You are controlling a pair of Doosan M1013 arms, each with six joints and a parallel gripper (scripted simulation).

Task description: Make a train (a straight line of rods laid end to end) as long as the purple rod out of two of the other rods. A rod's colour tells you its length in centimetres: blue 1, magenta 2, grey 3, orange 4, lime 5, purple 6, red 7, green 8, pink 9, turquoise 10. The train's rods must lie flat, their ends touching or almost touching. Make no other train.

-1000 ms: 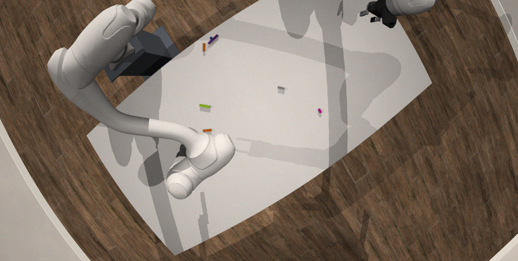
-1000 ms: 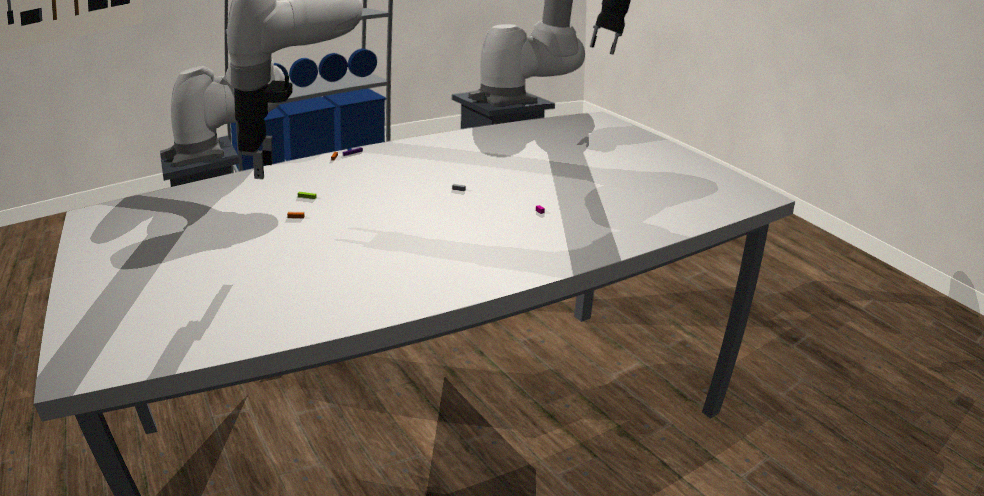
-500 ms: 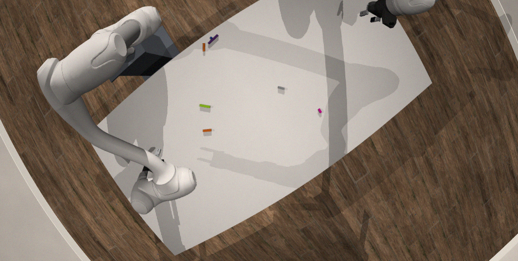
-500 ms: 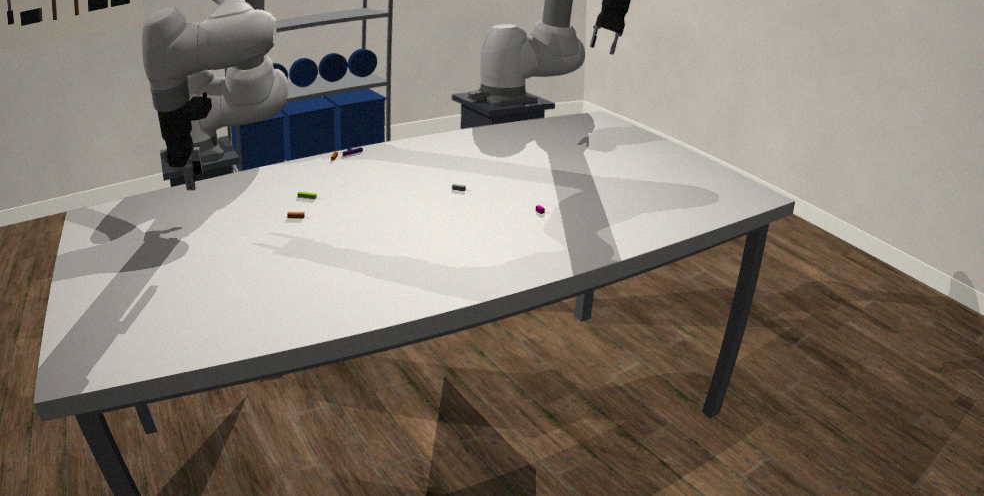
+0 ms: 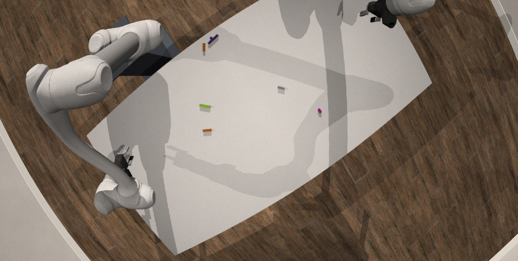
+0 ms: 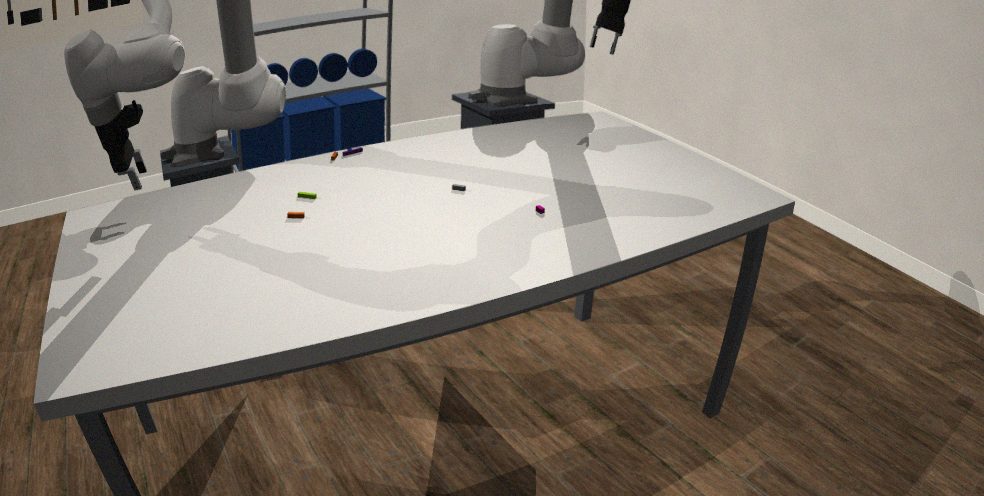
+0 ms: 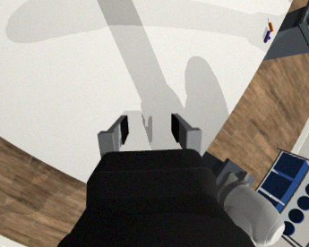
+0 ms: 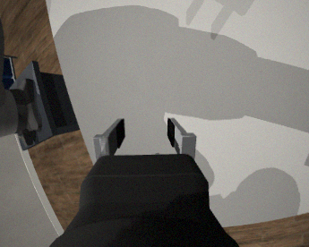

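Observation:
Right now my left hand is 32 cm past the blue rod, 60 cm to the left of it and 31 cm above it. Round my left hand: grey rod: 6 cm ahead, 47 cm to the right, 31 cm below; then magenta rod: 25 cm ahead, 38 cm to the right, 31 cm below; then purple rod: 31 cm behind, 59 cm to the right, 31 cm below.

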